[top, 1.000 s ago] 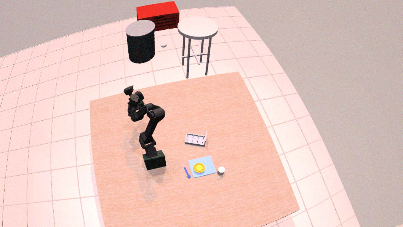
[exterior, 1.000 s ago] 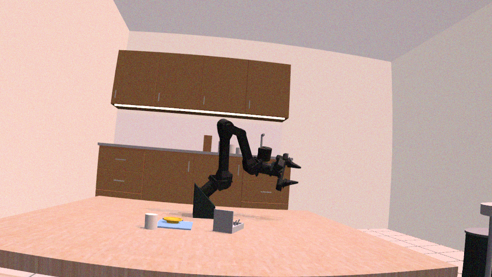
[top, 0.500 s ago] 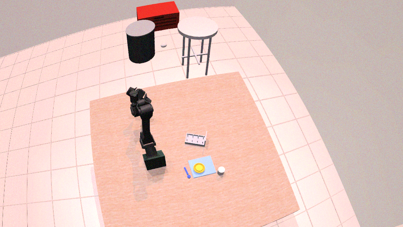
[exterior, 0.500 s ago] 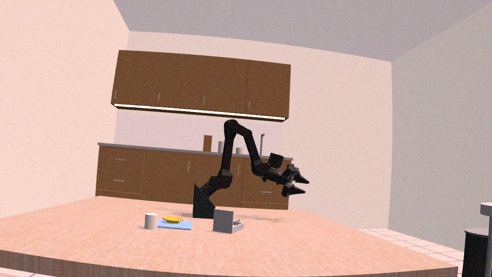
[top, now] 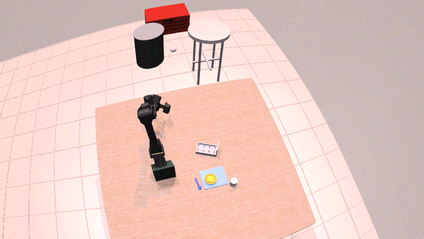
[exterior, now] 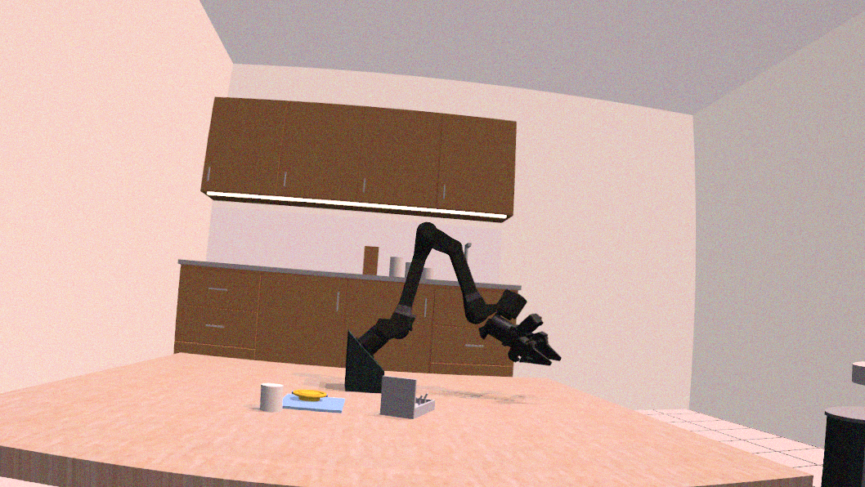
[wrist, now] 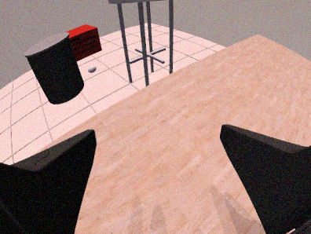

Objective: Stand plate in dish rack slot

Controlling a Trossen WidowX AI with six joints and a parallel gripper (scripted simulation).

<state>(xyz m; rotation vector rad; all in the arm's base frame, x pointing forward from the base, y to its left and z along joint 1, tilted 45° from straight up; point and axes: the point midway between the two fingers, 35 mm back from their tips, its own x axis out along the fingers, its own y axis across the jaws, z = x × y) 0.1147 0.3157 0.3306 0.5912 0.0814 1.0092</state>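
Now: the yellow plate 140 mm ahead of my gripper tip, 610 mm to the right of it and 90 mm below it. Round my gripper tip: blue spoon: 50 mm ahead, 620 mm to the right, 100 mm below; grey dish rack: 190 mm ahead, 400 mm to the right, 80 mm below; light blue mat: 160 mm ahead, 600 mm to the right, 100 mm below.
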